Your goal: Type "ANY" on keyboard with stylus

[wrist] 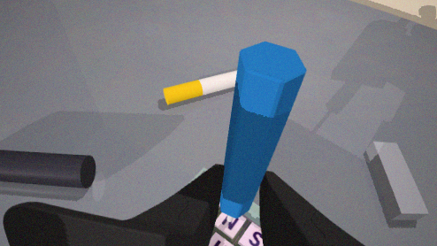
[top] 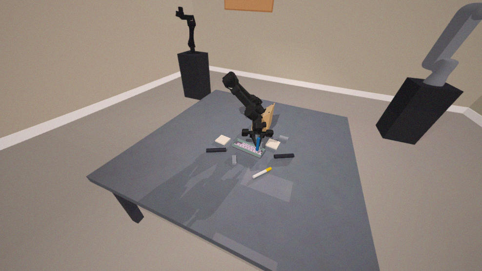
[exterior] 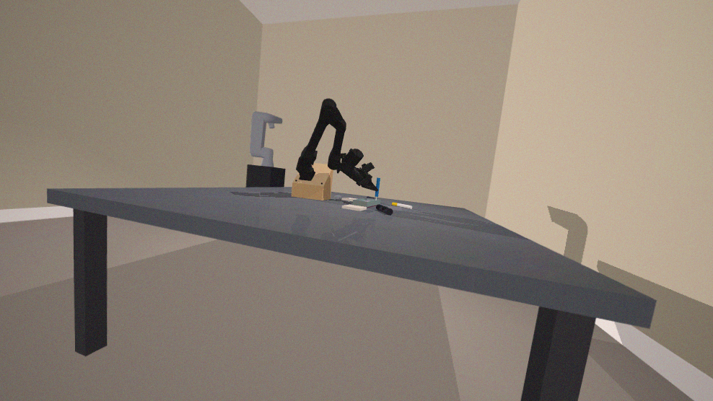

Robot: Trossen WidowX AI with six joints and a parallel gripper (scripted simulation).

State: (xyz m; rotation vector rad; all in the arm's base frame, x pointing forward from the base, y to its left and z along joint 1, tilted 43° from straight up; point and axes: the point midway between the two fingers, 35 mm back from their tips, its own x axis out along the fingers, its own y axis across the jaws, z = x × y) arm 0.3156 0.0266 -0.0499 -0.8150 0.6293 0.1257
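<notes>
Now: the n key 6 cm below my gripper tip. The rest, counted from my gripper tip: yellow marker: 12 cm ahead, 8 cm to the left, 6 cm below; blue hexagonal stylus: 2 cm below; H key: 1 cm behind, 8 cm to the right, 6 cm below.
</notes>
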